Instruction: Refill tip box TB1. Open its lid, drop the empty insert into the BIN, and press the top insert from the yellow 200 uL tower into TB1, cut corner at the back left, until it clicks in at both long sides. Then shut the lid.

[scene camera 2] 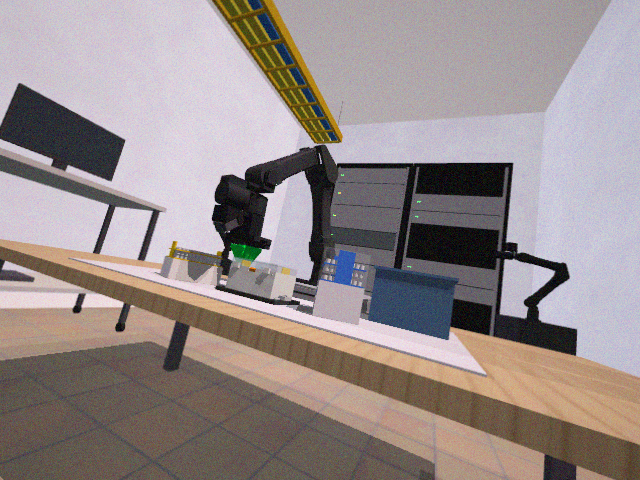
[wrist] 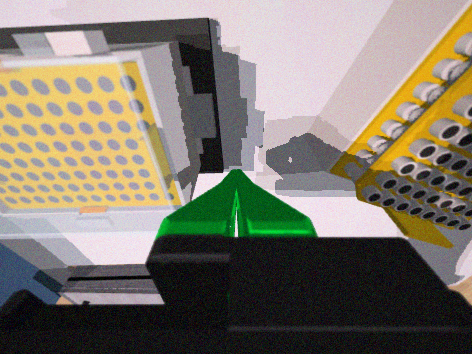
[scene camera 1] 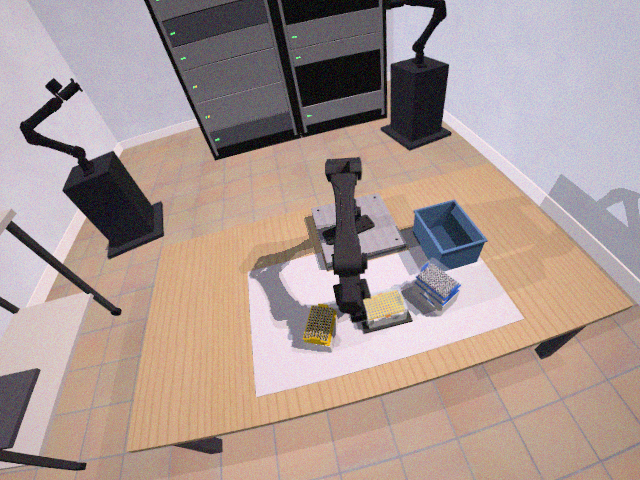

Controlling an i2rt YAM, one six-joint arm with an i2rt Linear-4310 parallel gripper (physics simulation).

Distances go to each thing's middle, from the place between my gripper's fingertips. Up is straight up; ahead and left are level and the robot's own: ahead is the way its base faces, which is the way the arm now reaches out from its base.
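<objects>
My hand sits 30 mm below the clear lid (scene camera 1: 387, 302), and it is 80 mm to the right of it and 50 mm short of it. Going by their middles, the lid is the nearest to my hand of the things named here. Then there is the blue bin (scene camera 2: 419, 302), which I find 20 mm above my hand, 420 mm to the left of it and 70 mm behind it.
</objects>
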